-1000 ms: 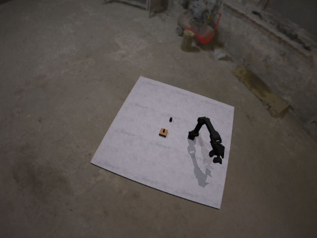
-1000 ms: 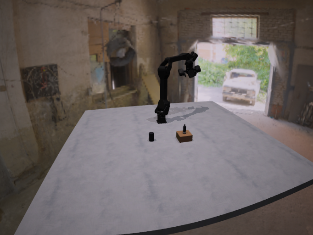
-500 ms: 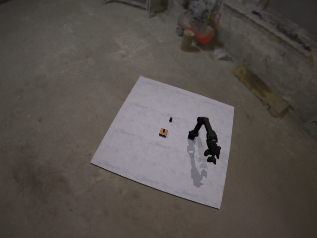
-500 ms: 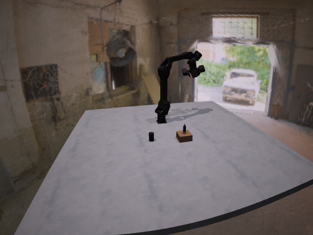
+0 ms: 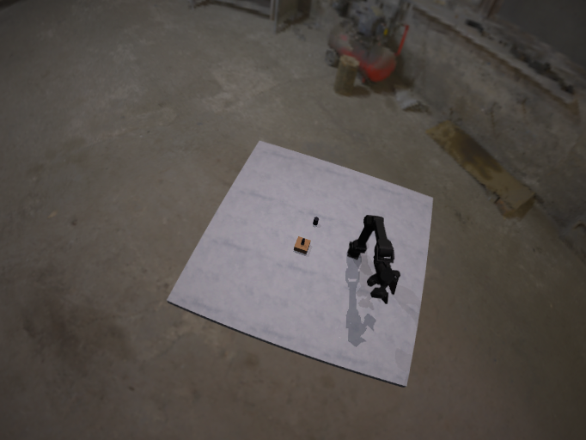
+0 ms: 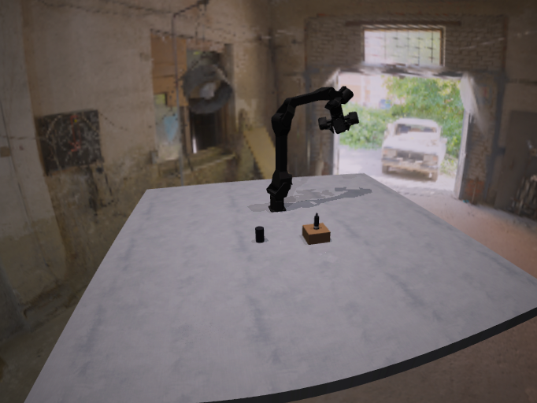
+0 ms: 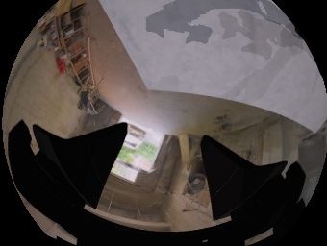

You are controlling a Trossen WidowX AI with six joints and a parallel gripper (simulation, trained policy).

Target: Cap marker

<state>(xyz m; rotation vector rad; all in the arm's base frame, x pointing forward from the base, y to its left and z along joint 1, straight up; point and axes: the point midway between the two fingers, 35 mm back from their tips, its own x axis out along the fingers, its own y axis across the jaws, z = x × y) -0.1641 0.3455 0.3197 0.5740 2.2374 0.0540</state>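
The black cap lies 45 cm ahead of my gripper tip, 48 cm to the right of it and 27 cm below it. The rest, counted from my gripper tip: brown holder block (48 cm ahead, 29 cm to the right, 28 cm below).
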